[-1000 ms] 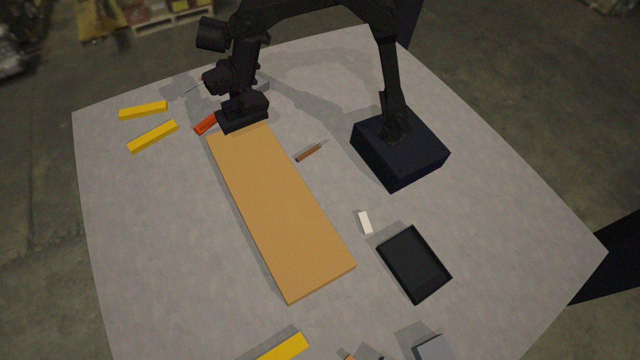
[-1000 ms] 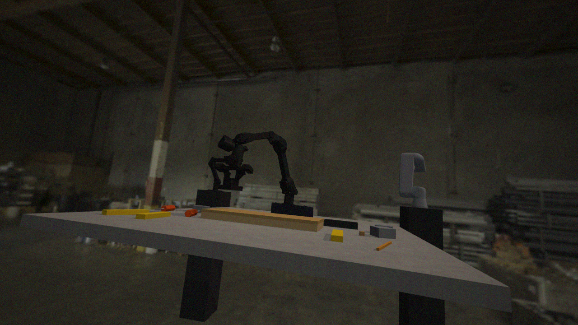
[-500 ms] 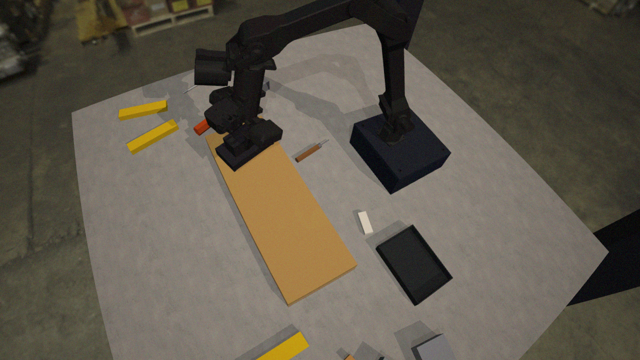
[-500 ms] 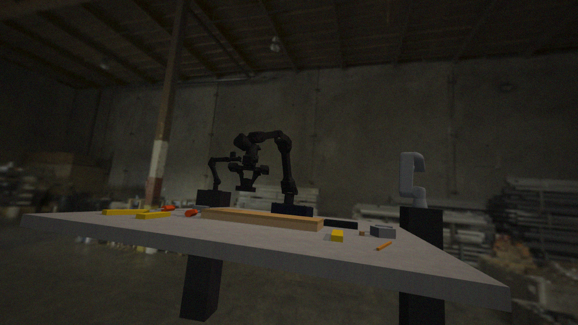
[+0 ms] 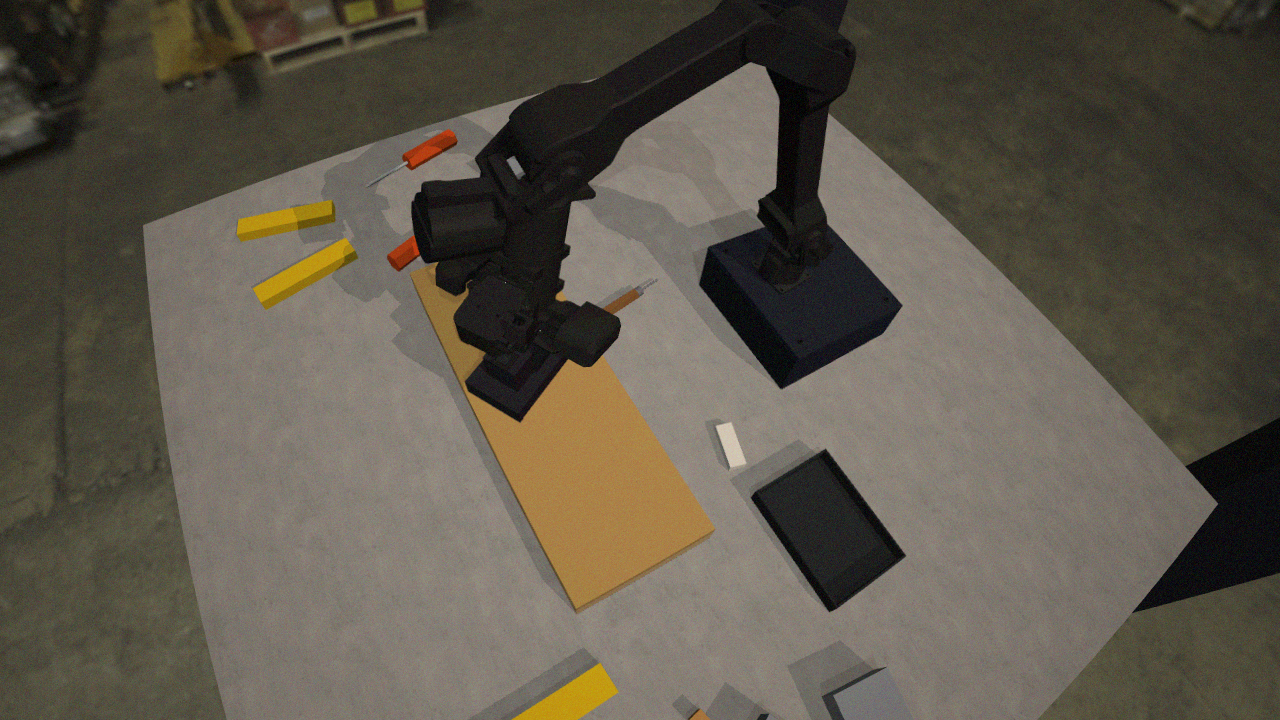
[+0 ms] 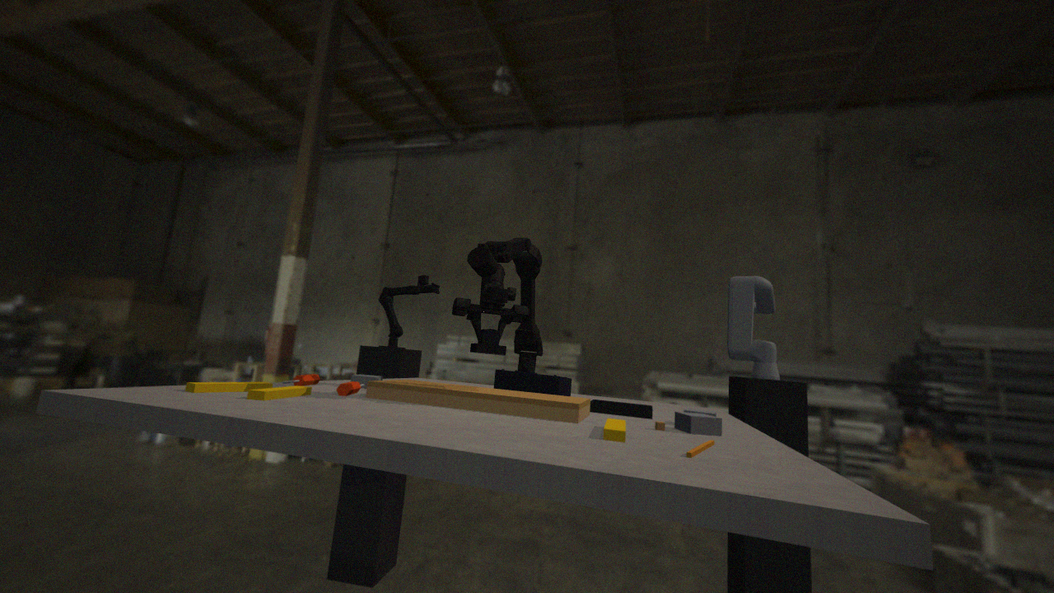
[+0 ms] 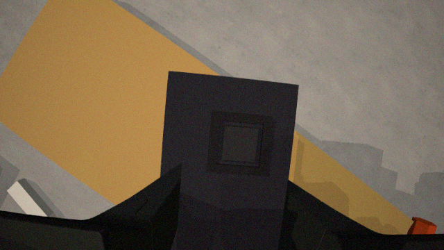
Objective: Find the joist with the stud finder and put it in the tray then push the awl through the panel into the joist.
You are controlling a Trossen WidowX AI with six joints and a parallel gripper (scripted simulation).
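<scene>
My gripper tip is now 3 cm below the square light, 2 cm short of it and 1 cm to the right of it. The rest, counted from my gripper tip: small white block 19 cm behind, 18 cm to the left, 15 cm below; then stud finder 2 cm above, 1 cm ahead; then awl 23 cm behind, 15 cm below, 9 cm to the right.
</scene>
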